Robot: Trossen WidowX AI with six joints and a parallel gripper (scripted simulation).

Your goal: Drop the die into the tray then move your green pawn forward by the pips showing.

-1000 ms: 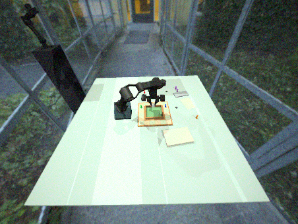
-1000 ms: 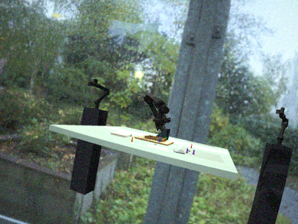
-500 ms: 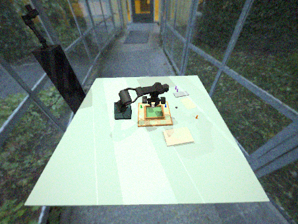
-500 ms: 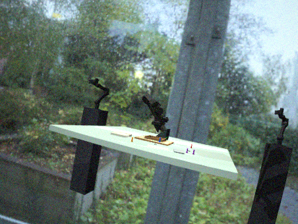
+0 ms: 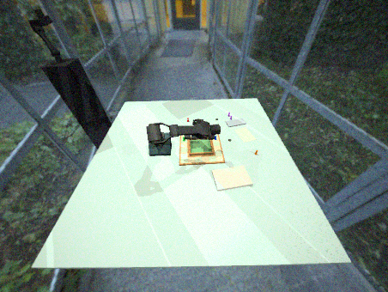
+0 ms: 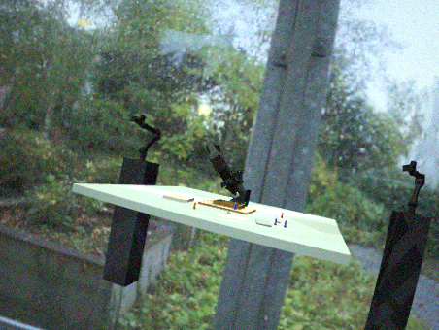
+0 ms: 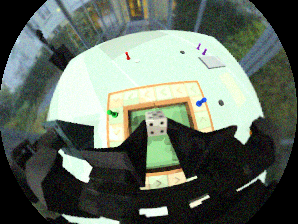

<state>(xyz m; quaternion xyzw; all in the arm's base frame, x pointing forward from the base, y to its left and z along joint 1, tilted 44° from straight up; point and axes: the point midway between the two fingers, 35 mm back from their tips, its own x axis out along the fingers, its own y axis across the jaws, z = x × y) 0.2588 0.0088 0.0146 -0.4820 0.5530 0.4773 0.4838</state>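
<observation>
My gripper tip is 10 cm past the green pawn, 5 cm above it and 4 cm to the right of it. Round my gripper tip: red pawn 28 cm to the left, 7 cm below, 6 cm behind; die right at my gripper tip; blue pawn 13 cm ahead, 5 cm below, 3 cm to the left.
</observation>
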